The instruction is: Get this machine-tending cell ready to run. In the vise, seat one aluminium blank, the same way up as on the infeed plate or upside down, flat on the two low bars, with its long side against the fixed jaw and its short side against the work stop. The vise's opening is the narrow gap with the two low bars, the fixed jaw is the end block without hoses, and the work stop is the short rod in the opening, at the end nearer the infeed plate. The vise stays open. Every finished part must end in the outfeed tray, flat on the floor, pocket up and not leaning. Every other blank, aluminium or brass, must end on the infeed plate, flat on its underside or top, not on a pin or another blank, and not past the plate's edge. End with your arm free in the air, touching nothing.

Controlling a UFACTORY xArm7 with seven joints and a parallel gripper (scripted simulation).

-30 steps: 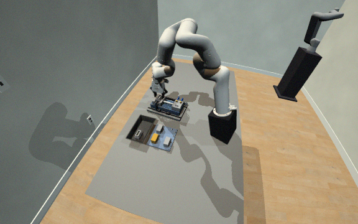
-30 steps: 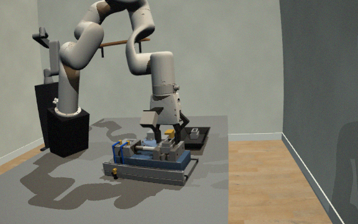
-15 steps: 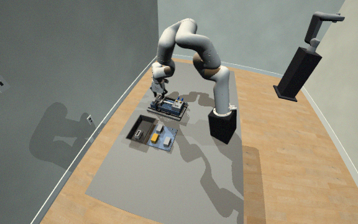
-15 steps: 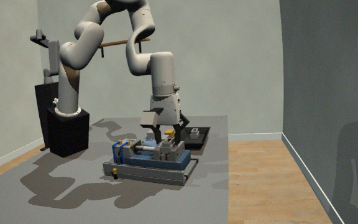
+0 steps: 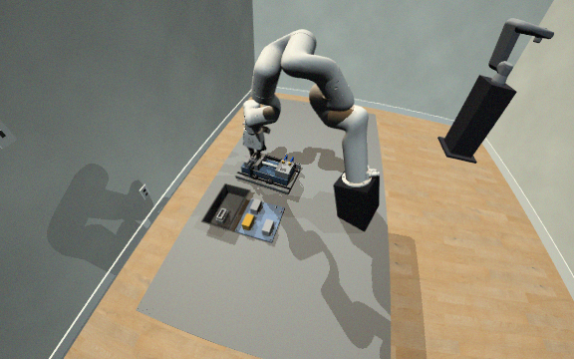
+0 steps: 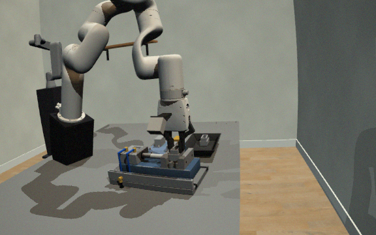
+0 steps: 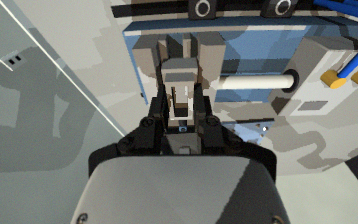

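Right now my hand is 80 mm past the white screw rod, 10 mm to the right of it and 40 mm above it. Also, from my hand: brass blank 80 mm behind, 340 mm to the left, 100 mm below; then vise 70 mm behind, 10 mm to the left, 80 mm below.
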